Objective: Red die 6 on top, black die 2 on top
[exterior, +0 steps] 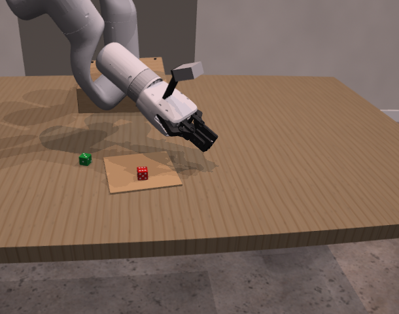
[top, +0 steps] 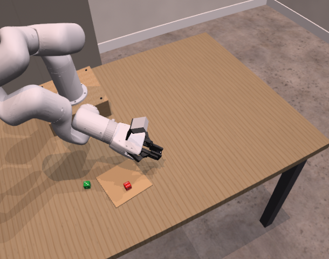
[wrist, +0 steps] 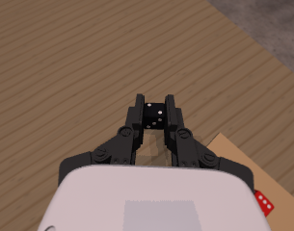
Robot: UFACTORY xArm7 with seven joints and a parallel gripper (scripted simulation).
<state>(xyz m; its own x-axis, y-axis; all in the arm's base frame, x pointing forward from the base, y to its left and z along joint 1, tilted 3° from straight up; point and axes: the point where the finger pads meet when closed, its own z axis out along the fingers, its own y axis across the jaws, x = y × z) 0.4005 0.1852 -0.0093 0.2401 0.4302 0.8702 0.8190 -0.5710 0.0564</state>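
The tan mat is 13 cm to the right of my hand, 7 cm below it and 2 cm ahead of it. Also, from my hand: red die (13 cm to the right, 5 cm below, 5 cm ahead); then green die (25 cm to the right, 6 cm below, 2 cm behind); then black die (1 cm to the left, 1 cm below).
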